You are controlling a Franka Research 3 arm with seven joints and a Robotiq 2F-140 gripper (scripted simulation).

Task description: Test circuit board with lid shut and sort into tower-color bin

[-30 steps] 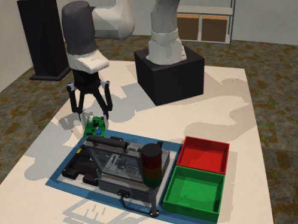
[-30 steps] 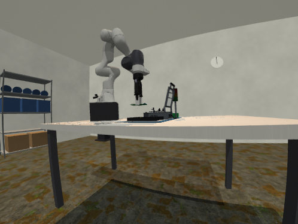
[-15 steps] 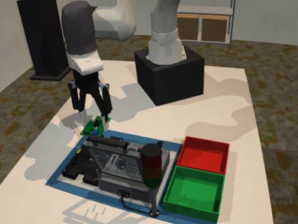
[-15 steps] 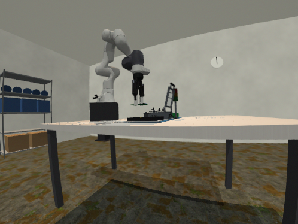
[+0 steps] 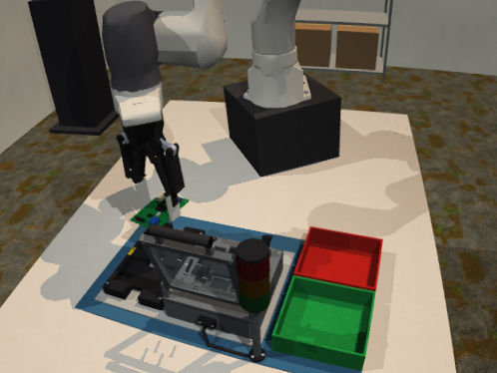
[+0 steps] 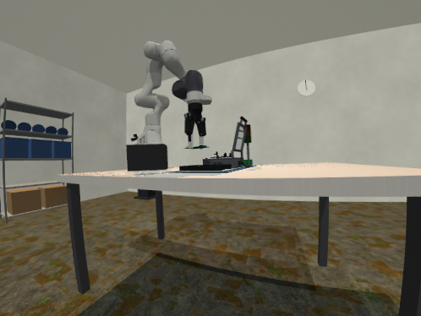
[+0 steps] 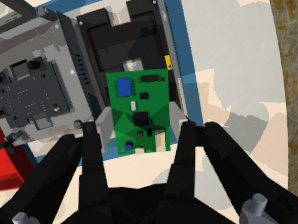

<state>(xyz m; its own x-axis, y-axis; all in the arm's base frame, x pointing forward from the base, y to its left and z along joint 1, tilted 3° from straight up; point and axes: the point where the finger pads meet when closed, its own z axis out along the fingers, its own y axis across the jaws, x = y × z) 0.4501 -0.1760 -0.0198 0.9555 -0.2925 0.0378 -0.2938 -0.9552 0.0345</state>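
My gripper is now 20 mm above the green circuit board. The rest, counted from my hand: red bin (370 mm to the left, 130 mm below); tester plate (170 mm to the left, 80 mm ahead, 70 mm below); clear lid (200 mm ahead, 150 mm to the left, 40 mm above).
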